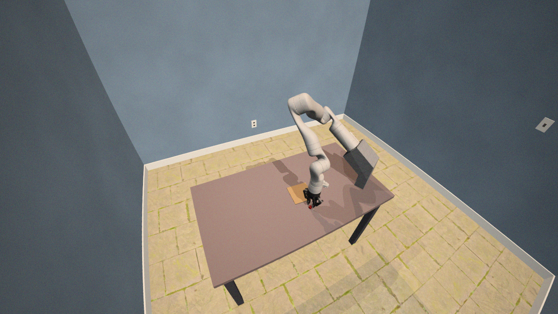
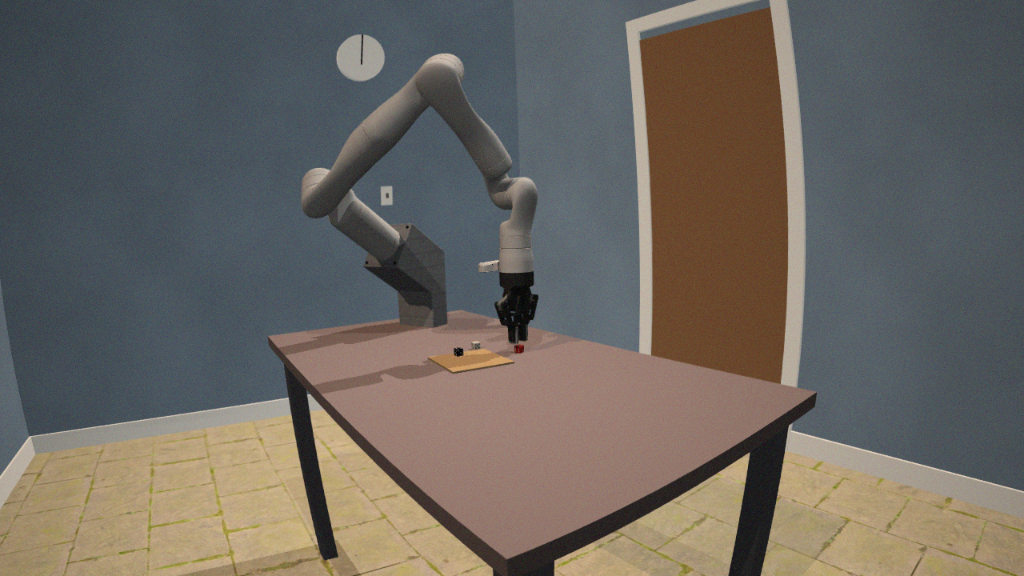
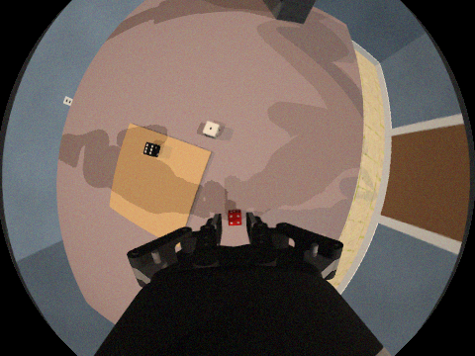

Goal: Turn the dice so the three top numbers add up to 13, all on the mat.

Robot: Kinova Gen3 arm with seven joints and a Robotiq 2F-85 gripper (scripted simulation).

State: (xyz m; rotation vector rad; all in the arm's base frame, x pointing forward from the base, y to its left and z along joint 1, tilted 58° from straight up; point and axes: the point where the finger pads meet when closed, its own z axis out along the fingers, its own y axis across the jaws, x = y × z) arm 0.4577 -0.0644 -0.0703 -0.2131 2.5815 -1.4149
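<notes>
Right now the red die is 3 cm below my hand. From my hand the other things lie so: tan mat (12 cm to the right, 4 cm below, 4 cm behind).
</notes>
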